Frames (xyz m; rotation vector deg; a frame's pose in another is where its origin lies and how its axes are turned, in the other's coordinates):
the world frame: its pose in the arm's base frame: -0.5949 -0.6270 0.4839 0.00 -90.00 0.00
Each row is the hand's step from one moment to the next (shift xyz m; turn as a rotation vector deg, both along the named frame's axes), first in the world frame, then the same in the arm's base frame.
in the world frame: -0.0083 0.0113 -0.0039 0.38 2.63 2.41
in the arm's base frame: 0.0039 0.0113 -0.0083 -2.41 2.63 0.38
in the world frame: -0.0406 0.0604 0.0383 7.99 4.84 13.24
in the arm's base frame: -0.0383 0.0604 -0.0406 -13.24 4.84 7.99
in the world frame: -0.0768 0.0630 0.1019 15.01 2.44 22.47
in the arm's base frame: -0.1019 0.0630 -0.0768 -22.47 2.44 15.01
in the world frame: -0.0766 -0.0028 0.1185 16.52 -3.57 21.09
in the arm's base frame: -0.1185 -0.0028 -0.0766 -21.09 -3.57 16.52
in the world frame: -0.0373 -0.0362 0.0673 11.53 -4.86 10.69
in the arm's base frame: -0.0673 -0.0362 -0.0373 -10.69 -4.86 11.53
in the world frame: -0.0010 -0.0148 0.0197 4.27 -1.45 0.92
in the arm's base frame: -0.0197 -0.0148 -0.0010 -0.92 -1.45 4.27
